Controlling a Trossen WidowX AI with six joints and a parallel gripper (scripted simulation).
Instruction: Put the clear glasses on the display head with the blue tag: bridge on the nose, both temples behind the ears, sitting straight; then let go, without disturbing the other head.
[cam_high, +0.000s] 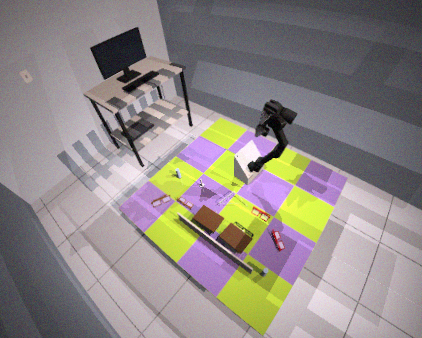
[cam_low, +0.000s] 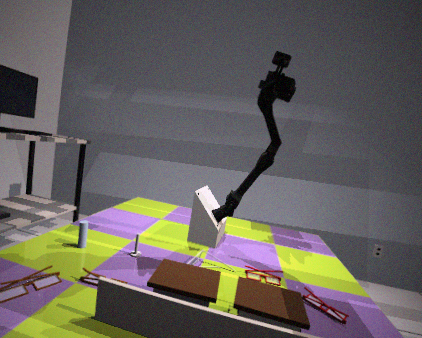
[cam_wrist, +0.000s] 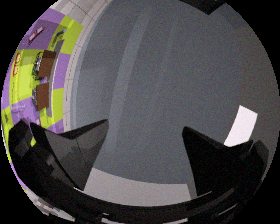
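My gripper tip is 100 mm short of the grey peg, 390 mm to the left of it and 730 mm above it. Round my gripper tip: low grey wall: 350 mm ahead, 20 mm to the left, 700 mm below.
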